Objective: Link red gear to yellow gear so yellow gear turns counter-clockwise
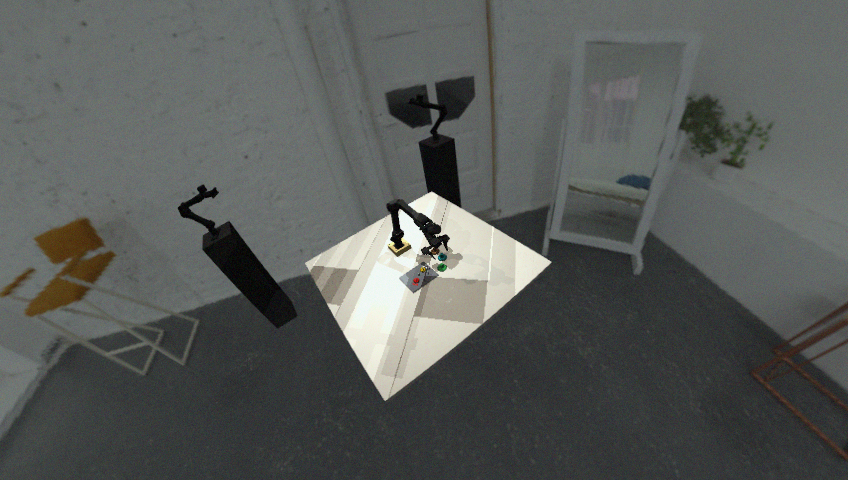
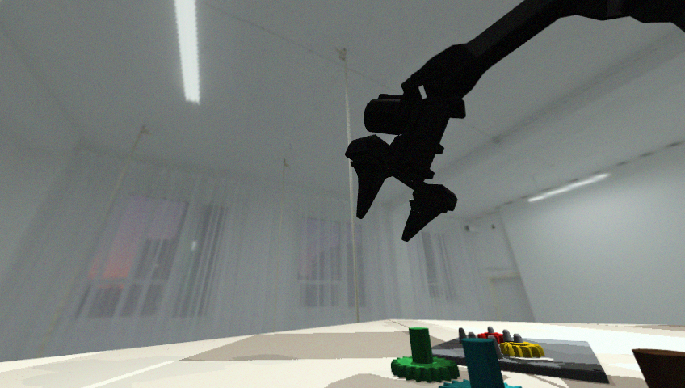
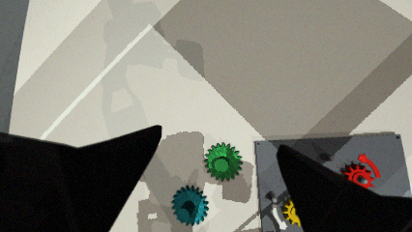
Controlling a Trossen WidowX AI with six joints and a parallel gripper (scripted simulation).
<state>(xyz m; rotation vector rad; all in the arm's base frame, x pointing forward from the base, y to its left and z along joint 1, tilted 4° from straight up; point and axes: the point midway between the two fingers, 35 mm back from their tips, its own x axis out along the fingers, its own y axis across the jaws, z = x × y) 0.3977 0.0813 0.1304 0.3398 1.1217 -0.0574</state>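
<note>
Now: the green gear 4 cm behind my gripper tip, 1 cm to the left of it and 14 cm below it. From my gripper tip the other things lie so: yellow gear 11 cm behind, 9 cm to the right, 14 cm below; grey board 9 cm behind, 15 cm to the right, 15 cm below; teal gear 11 cm behind, 7 cm to the left, 14 cm below.
</note>
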